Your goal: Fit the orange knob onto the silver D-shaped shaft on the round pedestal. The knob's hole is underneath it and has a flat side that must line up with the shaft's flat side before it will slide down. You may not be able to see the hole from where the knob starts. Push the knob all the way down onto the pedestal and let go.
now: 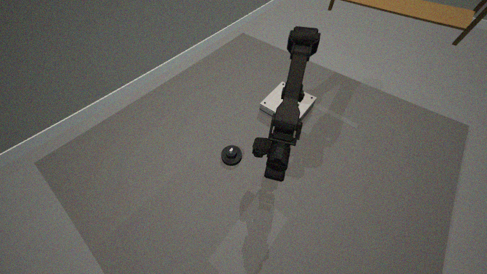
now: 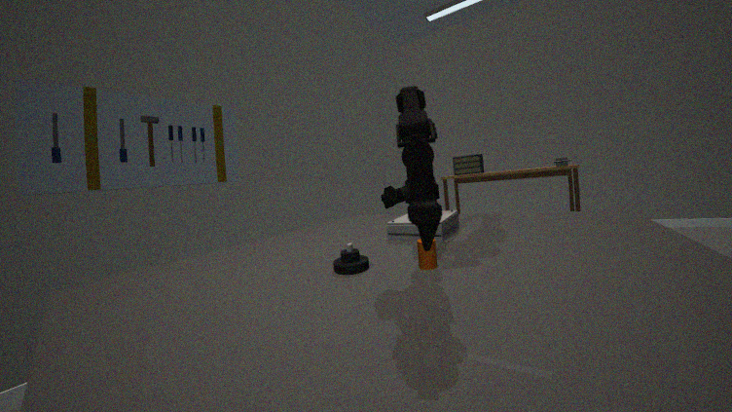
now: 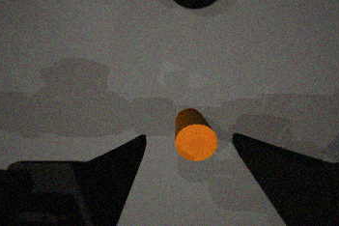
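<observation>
Now: gripper tip 1 cm past the orange knob and 1 cm above it. Round my gripper tip: dark round pedestal (5 cm ahead, 17 cm to the right, 2 cm below).
</observation>
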